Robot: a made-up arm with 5 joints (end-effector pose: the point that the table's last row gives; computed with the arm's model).
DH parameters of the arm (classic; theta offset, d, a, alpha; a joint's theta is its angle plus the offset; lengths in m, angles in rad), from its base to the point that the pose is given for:
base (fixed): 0 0.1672 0 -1.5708
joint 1: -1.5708 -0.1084 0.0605 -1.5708
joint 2: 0 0.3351 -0.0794 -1.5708
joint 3: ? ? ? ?
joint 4: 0 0.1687 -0.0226 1.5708
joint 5: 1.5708 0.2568 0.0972 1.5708
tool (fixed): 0 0.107 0 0
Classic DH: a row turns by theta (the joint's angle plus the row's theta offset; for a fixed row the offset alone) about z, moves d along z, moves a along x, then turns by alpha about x.
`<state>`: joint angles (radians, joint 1 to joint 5).
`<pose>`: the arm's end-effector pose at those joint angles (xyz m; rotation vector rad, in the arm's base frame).
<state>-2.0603 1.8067 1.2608 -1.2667 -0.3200</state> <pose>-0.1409 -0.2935 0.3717 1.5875 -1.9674 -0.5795</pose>
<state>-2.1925 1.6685 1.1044 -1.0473 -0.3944</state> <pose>-0.2204 -0.3231 0.3086 1.6503 -2.3733 -0.3382</pose>
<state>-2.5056 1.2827 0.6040 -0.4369 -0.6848</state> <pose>-0.3704 -0.3952 0.1112 -1.1599 2.4001 -0.4747</pose>
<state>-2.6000 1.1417 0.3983 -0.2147 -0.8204</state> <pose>-0.4289 -0.4171 0.0522 -1.0012 2.2772 -0.7054</pose>
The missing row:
joint 3: 0 0.1696 0.3778 1.5708
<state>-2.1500 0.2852 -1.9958 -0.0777 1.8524</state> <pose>0.0104 0.0733 0.6854 -0.3655 1.6716 -0.0278</pose>
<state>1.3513 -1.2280 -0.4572 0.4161 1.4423</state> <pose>0.1718 0.0592 -0.5762 -1.1811 2.8472 -0.5749</pose>
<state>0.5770 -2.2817 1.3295 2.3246 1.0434</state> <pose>-0.1164 0.3687 0.3082 -0.2447 2.3338 1.2297</pose>
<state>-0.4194 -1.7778 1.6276 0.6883 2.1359</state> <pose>-0.0473 -0.0340 0.0480 -1.7853 0.6746 -0.3350</pose>
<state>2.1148 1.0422 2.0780 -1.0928 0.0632</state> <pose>0.0736 -0.1586 0.0754 -1.5101 0.5940 -0.8808</pose>
